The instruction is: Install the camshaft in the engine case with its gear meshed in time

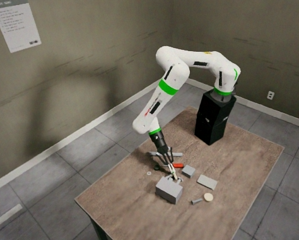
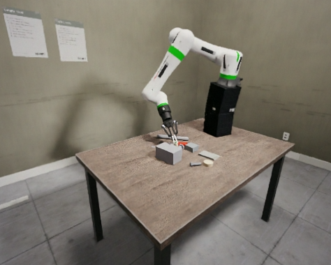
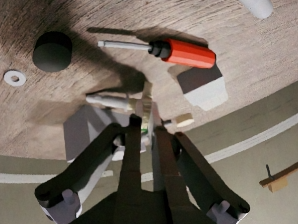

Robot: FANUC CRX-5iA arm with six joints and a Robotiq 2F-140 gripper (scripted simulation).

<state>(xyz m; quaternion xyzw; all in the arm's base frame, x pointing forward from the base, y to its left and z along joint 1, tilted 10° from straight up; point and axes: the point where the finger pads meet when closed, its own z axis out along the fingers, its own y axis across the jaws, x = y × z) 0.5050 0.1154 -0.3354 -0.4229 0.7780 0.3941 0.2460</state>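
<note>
The small grey block lies 10 cm behind my hand, 7 cm to the left of it and 5 cm below it. Also, from my hand: grey rod: 8 cm behind, 16 cm to the right, 5 cm below; then dark disc: 5 cm ahead, 10 cm to the right, 6 cm below; then grey plate: 14 cm behind, 21 cm to the left, 6 cm below.
</note>
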